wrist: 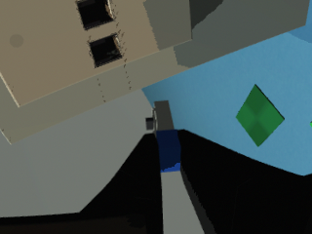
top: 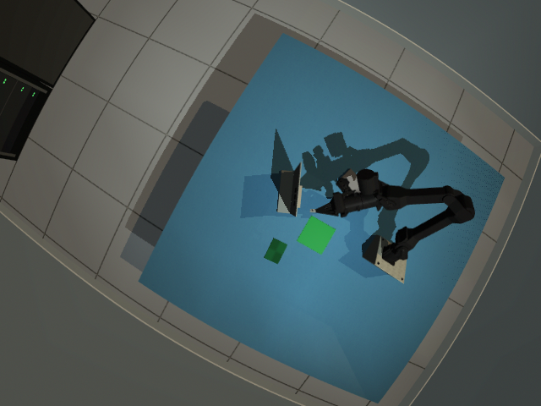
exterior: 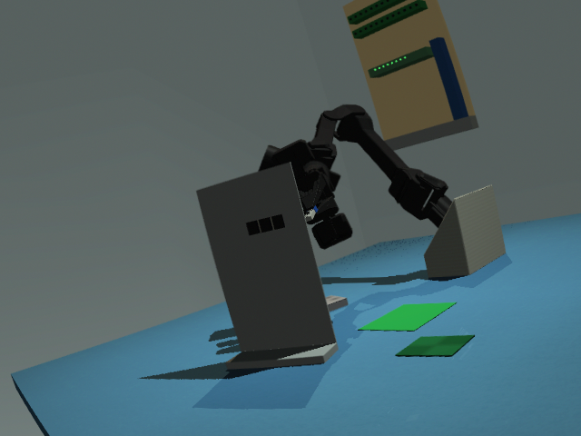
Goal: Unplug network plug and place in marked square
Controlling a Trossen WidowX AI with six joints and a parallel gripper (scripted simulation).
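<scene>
Right now the bright green square is 200 mm below my gripper tip, 90 mm behind it and 70 mm to the left of it. From my gripper tip the other things lie so: grey plate: 200 mm below, 190 mm to the right, 100 mm behind; upright panel: 90 mm ahead, 80 mm below, 10 mm to the right; network plug: 10 mm ahead.
</scene>
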